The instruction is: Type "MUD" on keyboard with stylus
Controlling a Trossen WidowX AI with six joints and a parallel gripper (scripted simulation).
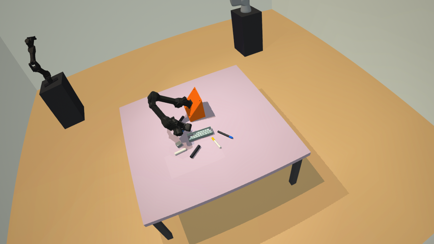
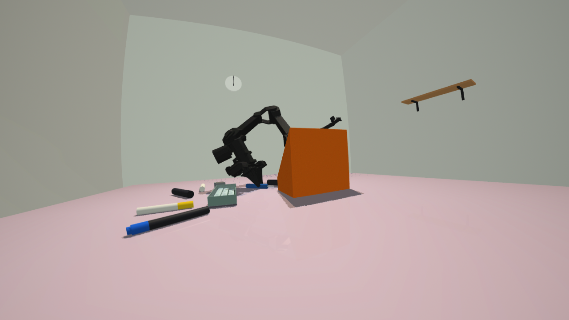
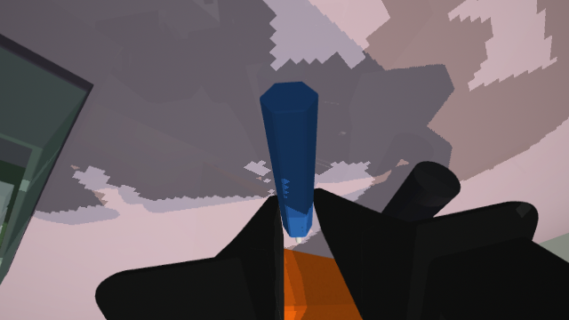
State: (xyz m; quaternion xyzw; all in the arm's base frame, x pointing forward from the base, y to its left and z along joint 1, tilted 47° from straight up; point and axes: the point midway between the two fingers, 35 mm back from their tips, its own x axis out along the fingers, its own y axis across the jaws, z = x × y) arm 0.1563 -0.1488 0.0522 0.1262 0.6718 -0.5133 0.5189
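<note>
My gripper tip is now 270 mm short of the yellow-capped white marker and 160 mm to the right of it. Round my gripper tip: small grey block 150 mm ahead, 100 mm to the right; then stylus 10 mm to the left, 10 mm behind; then stylus tip 30 mm to the left, 30 mm behind.
</note>
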